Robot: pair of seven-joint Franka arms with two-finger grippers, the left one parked.
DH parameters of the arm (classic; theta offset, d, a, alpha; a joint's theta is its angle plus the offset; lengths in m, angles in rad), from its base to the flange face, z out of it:
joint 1: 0 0.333 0 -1.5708
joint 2: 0 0 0 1.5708
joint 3: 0 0.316 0.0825 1.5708
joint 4: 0 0 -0.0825 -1.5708
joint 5: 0 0.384 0 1.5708
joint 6: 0 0 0.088 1.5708
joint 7: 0 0.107 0 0
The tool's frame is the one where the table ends.
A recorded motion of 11 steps. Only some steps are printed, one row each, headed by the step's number.
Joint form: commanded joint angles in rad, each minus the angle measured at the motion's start. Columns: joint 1, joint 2, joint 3, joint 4, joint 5, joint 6, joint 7.
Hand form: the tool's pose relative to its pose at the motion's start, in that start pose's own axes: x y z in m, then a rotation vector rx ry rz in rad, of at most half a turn. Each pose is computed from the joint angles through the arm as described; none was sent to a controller.
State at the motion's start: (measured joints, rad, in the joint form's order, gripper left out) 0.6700 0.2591 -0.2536 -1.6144 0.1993 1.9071 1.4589
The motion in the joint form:
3: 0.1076 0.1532 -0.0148 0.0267 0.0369 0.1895 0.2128
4: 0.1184 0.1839 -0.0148 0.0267 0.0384 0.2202 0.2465
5: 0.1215 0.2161 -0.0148 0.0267 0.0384 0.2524 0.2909
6: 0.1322 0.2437 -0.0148 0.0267 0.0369 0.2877 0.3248
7: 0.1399 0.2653 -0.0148 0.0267 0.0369 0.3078 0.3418
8: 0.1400 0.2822 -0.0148 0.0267 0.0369 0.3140 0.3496
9: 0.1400 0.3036 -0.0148 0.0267 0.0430 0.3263 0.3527
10: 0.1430 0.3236 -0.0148 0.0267 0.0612 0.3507 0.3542
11: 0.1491 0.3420 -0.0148 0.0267 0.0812 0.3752 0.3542
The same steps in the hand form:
3: -0.0579 -0.0341 0.0771 0.0618 0.0118 0.1432
4: -0.0634 -0.0376 0.0956 0.0631 0.0191 0.1691
5: -0.0634 -0.0412 0.1145 0.0661 0.0285 0.2123
6: -0.0688 -0.0440 0.1307 0.0759 0.0366 0.2360
7: -0.0726 -0.0451 0.1441 0.0761 0.0429 0.2462
8: -0.0713 -0.0453 0.1549 0.0673 0.0495 0.2548
9: -0.0698 -0.0458 0.1683 0.0601 0.0529 0.2624
10: -0.0707 -0.0471 0.1799 0.0651 0.0446 0.2724
11: -0.0738 -0.0480 0.1906 0.0712 0.0345 0.2793

